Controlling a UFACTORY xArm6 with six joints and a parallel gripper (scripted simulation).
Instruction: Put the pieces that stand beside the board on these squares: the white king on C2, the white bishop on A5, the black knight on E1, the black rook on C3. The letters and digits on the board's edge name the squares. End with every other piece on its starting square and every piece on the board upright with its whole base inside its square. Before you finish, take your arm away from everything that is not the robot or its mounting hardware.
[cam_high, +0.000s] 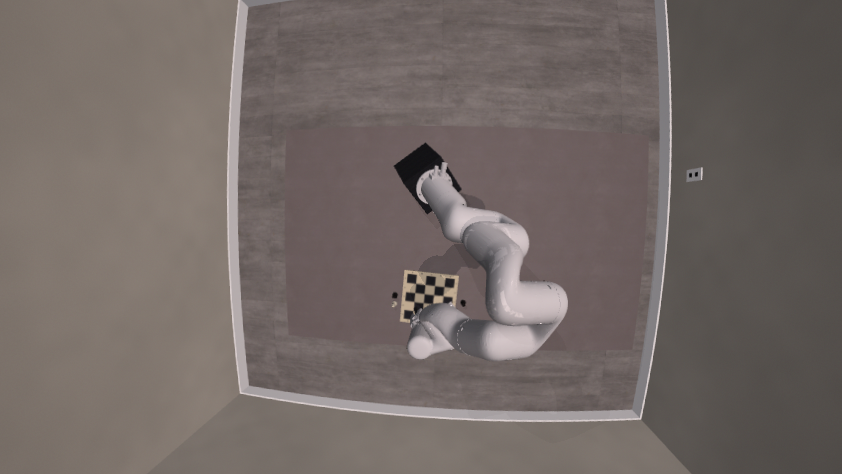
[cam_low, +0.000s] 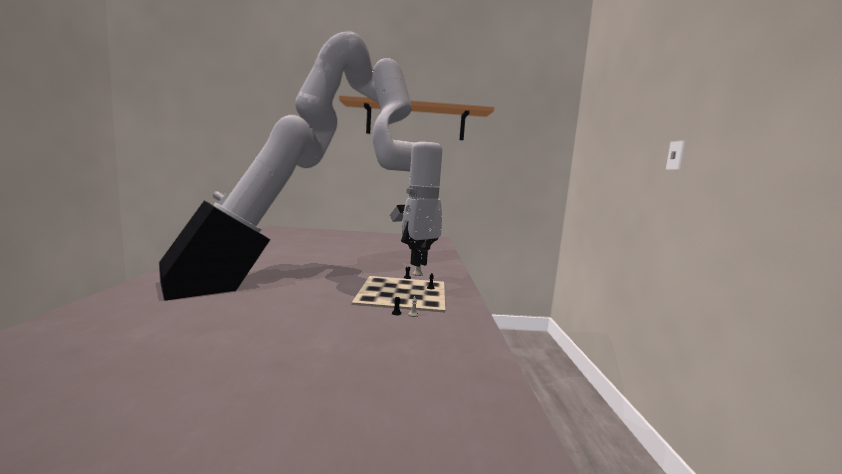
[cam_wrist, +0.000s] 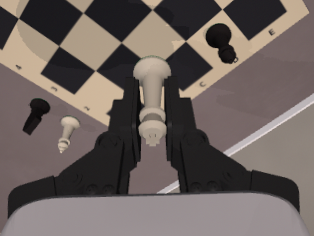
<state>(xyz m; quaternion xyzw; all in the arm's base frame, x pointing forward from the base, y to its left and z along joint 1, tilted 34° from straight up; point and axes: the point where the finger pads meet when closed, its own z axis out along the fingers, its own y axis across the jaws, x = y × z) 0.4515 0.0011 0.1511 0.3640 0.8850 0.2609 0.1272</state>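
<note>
Right now the chessboard is 10 cm below my hand and 4 cm behind it. Round my hand: white king: 1 cm below; then black piece: 14 cm to the right, 8 cm below, 2 cm behind; then white bishop: 14 cm to the right, 8 cm below, 2 cm ahead.
</note>
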